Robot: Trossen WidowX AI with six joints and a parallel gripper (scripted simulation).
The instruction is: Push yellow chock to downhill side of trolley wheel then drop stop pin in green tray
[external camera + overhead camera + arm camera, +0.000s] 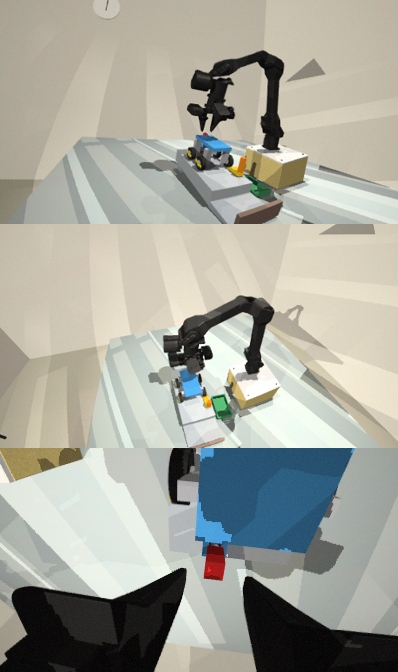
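The red-headed stop pin is 5 cm below my gripper tip and 1 cm to the right of it. Round my gripper tip: blue-topped trolley (8 cm to the left, 6 cm below, 1 cm ahead); then yellow chock (15 cm to the left, 9 cm below, 6 cm behind); then grey ramp (13 cm below, 9 cm to the left).
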